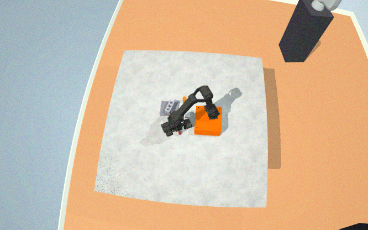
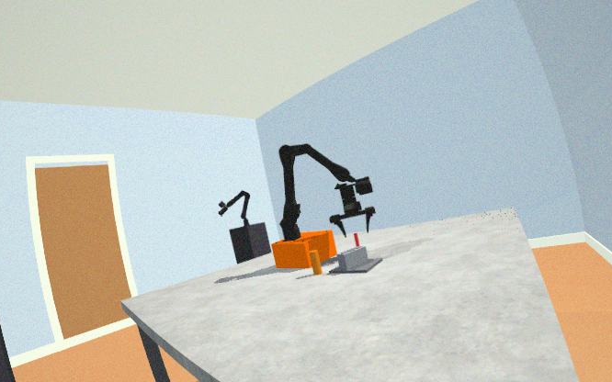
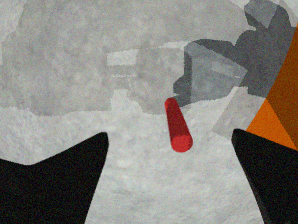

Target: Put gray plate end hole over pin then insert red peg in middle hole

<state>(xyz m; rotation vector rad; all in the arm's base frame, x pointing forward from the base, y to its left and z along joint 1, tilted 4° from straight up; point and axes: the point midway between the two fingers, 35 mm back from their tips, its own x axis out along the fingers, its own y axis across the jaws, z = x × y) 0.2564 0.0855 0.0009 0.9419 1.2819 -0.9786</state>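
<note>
The red peg lies 3 cm below my gripper tip. From my gripper tip the other things lie so: gray base: 6 cm ahead, 20 cm to the right, 6 cm below; gray plate: 5 cm ahead, 21 cm to the right, 3 cm below.
</note>
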